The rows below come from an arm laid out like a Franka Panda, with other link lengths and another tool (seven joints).
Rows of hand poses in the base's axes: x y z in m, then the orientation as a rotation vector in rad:
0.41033 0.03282 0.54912 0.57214 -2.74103 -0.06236
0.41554 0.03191 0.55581 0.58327 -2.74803 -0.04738
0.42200 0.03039 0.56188 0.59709 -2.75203 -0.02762
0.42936 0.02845 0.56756 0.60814 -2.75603 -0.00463
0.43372 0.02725 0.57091 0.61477 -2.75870 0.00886
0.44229 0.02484 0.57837 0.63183 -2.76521 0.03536
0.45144 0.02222 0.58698 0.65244 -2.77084 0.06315
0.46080 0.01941 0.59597 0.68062 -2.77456 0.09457
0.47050 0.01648 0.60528 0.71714 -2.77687 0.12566
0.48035 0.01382 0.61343 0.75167 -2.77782 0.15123
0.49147 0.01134 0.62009 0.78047 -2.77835 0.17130
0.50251 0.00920 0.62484 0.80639 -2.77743 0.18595
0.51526 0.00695 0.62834 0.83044 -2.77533 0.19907
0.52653 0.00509 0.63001 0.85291 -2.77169 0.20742
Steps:
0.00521 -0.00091 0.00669 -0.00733 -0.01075 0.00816
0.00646 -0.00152 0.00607 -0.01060 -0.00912 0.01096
0.00736 -0.00194 0.00568 -0.01313 -0.00921 0.00942
0.00436 -0.00120 0.00335 -0.00758 -0.00583 0.00556
0.00857 -0.00241 0.00746 -0.01392 -0.01361 0.01341
0.00915 -0.00262 0.00861 -0.01427 -0.01393 0.01599
0.00936 -0.00281 0.00899 -0.01575 -0.01456 0.02162
0.00970 -0.00293 0.00931 -0.01436 -0.01527 0.02725
0.00985 -0.00266 0.00815 -0.01114 -0.01303 0.02543
0.01112 -0.00248 0.00666 -0.00838 -0.01073 0.02103
0.01104 -0.00214 0.00475 -0.00563 -0.00783 0.01874
0.01275 -0.00225 0.00350 -0.00519 -0.00622 0.01747
0.01127 -0.00186 0.00167 -0.00281 -0.00346 0.01618

